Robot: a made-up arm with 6 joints. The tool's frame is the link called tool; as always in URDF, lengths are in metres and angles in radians.
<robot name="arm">
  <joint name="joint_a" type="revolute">
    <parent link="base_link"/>
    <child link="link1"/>
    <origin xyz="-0.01 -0.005 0.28" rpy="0 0 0"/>
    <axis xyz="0 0 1"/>
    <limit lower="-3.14" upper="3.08"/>
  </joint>
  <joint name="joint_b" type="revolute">
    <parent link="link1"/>
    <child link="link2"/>
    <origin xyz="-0.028 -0.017 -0.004" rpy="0 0 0"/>
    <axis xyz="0 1 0"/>
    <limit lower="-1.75" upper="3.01"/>
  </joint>
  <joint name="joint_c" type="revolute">
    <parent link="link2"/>
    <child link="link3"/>
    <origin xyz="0.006 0.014 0.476" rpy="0 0 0"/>
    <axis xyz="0 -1 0"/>
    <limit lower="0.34" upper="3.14"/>
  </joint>
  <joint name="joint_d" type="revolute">
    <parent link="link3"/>
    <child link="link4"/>
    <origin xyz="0.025 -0.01 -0.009" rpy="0 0 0"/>
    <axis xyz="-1 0 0"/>
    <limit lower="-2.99" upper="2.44"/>
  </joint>
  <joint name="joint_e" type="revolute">
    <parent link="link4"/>
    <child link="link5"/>
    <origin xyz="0.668 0.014 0.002" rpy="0 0 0"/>
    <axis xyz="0 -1 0"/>
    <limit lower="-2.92" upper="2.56"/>
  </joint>
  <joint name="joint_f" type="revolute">
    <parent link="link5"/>
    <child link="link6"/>
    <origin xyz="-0.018 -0.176 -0.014" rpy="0 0 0"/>
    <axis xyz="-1 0 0"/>
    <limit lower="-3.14" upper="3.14"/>
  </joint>
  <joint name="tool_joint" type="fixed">
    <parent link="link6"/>
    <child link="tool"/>
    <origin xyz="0.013 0.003 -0.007" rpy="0 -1.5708 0"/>
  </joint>
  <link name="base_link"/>
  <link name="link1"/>
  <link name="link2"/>
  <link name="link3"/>
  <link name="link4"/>
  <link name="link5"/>
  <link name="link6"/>
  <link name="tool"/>
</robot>
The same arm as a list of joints. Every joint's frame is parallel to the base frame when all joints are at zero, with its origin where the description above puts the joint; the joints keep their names.
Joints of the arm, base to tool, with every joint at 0 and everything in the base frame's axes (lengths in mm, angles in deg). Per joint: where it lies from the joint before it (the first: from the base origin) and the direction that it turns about. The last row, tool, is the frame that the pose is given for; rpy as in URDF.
joint_a: offset -10 -5 280 axis 0 0 1
joint_b: offset -28 -17 -4 axis 0 1 0
joint_c: offset 6 14 476 axis 0 -1 0
joint_d: offset 25 -10 -9 axis -1 0 0
joint_e: offset 668 14 2 axis 0 -1 0
joint_f: offset -18 -176 -14 axis -1 0 0
tool: offset 13 3 -7 rpy 0 -90 0
Joint limits (deg, base to tool): -179.91..176.47 -100.27..172.46 19.48..179.91 -171.31..139.8 -167.3..146.68 -179.91..179.91

